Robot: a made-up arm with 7 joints.
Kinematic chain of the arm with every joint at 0, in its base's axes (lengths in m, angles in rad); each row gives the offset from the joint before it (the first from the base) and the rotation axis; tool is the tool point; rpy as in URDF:
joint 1: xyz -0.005 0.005 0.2 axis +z
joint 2: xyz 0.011 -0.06 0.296 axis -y
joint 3: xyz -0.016 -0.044 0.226 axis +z
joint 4: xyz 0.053 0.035 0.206 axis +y
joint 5: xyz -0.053 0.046 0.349 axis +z
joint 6: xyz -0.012 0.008 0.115 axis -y
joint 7: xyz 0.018 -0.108 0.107 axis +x
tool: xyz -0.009 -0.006 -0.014 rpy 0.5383 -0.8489 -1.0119
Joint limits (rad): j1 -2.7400..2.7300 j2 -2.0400..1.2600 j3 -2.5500..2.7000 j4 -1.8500..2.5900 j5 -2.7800..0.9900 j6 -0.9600..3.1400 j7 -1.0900..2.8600
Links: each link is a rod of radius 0.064 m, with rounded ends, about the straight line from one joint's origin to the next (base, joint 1, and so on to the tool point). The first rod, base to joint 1, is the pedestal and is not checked.
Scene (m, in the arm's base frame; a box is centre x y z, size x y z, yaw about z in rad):
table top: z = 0
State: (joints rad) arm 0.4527 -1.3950 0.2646 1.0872 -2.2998 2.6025 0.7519
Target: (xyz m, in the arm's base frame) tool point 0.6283 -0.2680 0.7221
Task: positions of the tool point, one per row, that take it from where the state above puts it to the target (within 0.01 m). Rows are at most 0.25 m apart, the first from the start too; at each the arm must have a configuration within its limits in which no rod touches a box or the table.
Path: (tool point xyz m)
1: 0.6862 0.3131 0.4344
2: 0.7345 0.1140 0.5314
3: 0.7142 -0.0880 0.6279
4: 0.6283 -0.2680 0.7221

